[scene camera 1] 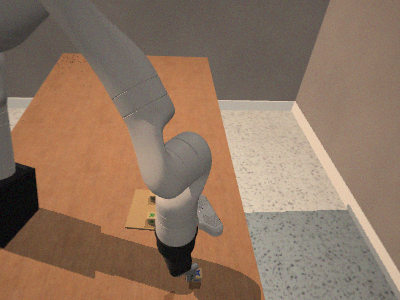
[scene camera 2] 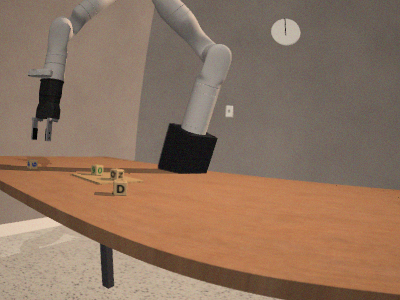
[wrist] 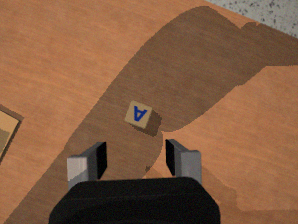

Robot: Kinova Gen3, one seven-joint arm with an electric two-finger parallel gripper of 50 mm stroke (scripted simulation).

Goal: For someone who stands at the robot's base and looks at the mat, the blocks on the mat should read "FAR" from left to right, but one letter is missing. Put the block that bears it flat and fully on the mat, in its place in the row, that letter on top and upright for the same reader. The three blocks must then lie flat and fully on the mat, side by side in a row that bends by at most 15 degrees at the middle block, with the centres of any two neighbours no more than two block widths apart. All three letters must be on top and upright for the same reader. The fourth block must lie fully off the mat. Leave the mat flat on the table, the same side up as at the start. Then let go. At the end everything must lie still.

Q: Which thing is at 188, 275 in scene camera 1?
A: My gripper.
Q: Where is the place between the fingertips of my gripper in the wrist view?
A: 136, 153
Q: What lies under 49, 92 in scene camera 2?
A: My gripper.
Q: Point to a tan mat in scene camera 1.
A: At 137, 218
